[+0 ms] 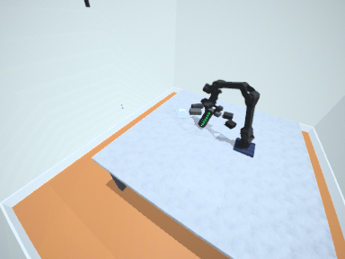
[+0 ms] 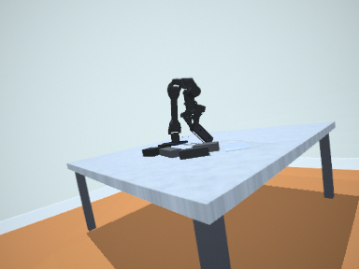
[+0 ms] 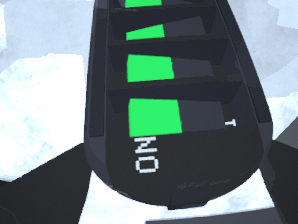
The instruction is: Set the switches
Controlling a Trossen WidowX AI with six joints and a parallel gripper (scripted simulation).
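Now: gripper tip 20 mm short of the bar, 190 mm to the left of it and 90 mm above it. Also, from my gripper tip: white sheet (260 mm ahead, 10 mm to the left, 110 mm below); block (160 mm ahead, 80 mm to the right, 90 mm below).
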